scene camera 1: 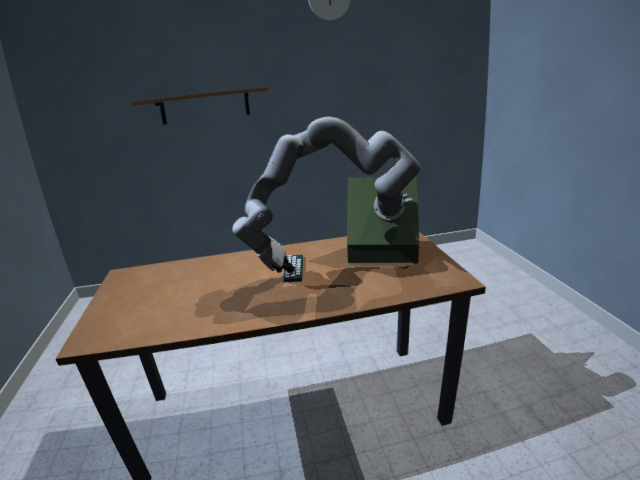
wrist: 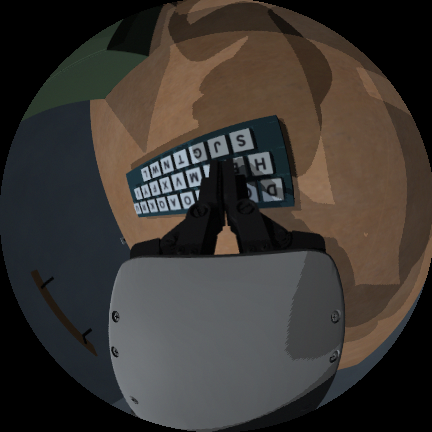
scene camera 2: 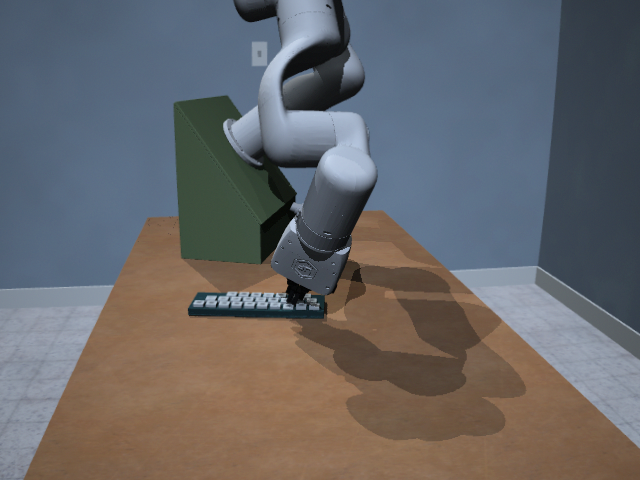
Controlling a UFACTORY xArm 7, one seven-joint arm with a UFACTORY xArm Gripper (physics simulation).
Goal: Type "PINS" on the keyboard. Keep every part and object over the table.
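Places are measured from the arm's base along level axes (x ahead, y up, z right), in metres.
Pixels of known places: gripper, between the fingertips: (scene camera 1: 292,270) (wrist: 223,174) (scene camera 2: 293,297); arm's base, origin of its link: (scene camera 1: 389,206) (scene camera 2: 242,144).
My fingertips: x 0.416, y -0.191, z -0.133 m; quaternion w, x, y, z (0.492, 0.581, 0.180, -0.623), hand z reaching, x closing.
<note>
For each thing: its top centre in the pictures, then the offset to it from my fingertips. Level surfaces: height alone.
- dark teal keyboard, centre of its top: (wrist: 174,182) (scene camera 2: 257,298) (scene camera 1: 293,265) dy -0.006, dx -0.004, dz +0.058 m
- E key, centre of its top: (wrist: 234,167) dy -0.006, dx -0.003, dz -0.008 m
- M key, centre of its top: (wrist: 193,177) dy -0.006, dx -0.003, dz +0.033 m
- S key, centre of its top: (wrist: 240,139) dy -0.006, dx -0.023, dz -0.019 m
- N key, centre of its top: (wrist: 166,164) dy -0.006, dx -0.025, dz +0.063 m
- I key, centre of its top: (wrist: 137,193) dy -0.006, dx -0.006, dz +0.135 m
- wooden table, height of its surface: dy -0.023 m
A dark teal keyboard (scene camera 1: 300,261) (scene camera 2: 242,312) (wrist: 269,131) with white letter keys lies flat on the table. My gripper (scene camera 1: 292,270) (scene camera 2: 294,301) (wrist: 223,174) is shut and empty, pointing down at the keyboard. In the wrist view its tips cover part of the middle row, between the E key (wrist: 237,166) and the M key (wrist: 194,176). Letters appear upside down there. The S key (wrist: 241,140), the N key (wrist: 166,164) and the I key (wrist: 137,193) show. No P label shows; some keys are hidden behind the fingers. Contact with a key cannot be told.
The wooden table (scene camera 1: 170,289) (scene camera 2: 180,392) (wrist: 345,165) carries a green wedge-shaped base (scene camera 1: 361,222) (scene camera 2: 217,206) (wrist: 95,75), beyond the keyboard in the second scene view. The arm arches from it over the table. A wall shelf (scene camera 1: 201,96) (wrist: 60,315) hangs behind.
</note>
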